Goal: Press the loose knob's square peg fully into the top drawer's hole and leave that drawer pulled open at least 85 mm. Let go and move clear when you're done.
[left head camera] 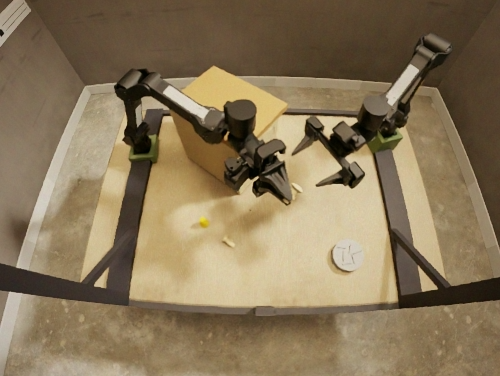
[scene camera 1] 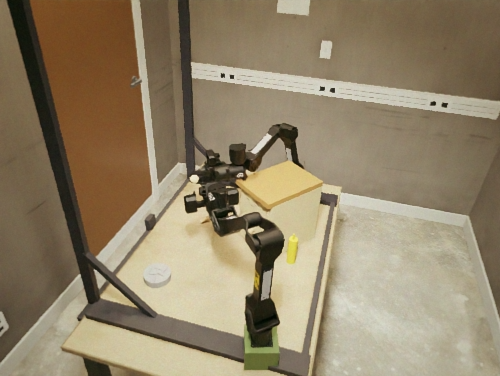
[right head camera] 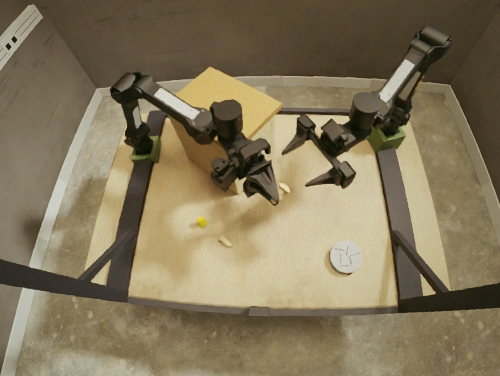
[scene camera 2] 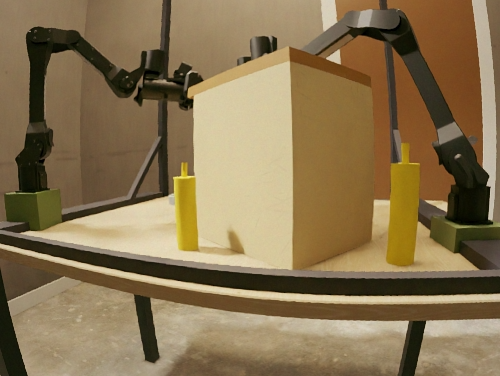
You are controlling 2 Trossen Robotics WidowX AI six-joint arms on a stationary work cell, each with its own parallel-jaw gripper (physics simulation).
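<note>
The cabinet stands at the back, turned at an angle. Its drawer fronts are hidden, so I cannot tell how the top drawer stands. My left gripper is shut high in front of the cabinet. A pale knob shows at its fingertips and is held sideways; its square peg is mostly hidden. My right gripper is wide open and empty, to the right of the left gripper, its fingers pointing towards the knob.
A small pale peg-shaped piece and a small yellow object are at the left on the table. A grey disc lies front right. Two yellow bottles stand near the cabinet in scene camera 2.
</note>
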